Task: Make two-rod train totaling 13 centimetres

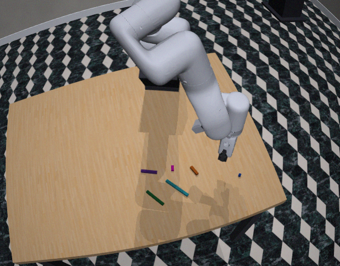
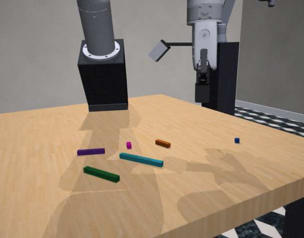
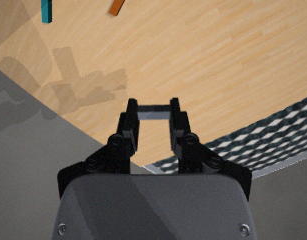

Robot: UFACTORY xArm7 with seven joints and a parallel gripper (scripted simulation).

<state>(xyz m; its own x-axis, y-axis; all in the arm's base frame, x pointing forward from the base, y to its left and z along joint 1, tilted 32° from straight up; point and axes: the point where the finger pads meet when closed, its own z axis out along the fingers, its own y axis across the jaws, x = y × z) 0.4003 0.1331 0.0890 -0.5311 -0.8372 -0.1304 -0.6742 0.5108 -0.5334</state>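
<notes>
Right now my hand is 2 cm past the orange rod, 10 cm to the left of it and 12 cm above it. From my hand the other things lie so: blue rod (6 cm ahead, 6 cm to the left, 12 cm below); then grey rod (2 cm below); then magenta rod (6 cm behind, 17 cm to the right, 12 cm below).
</notes>
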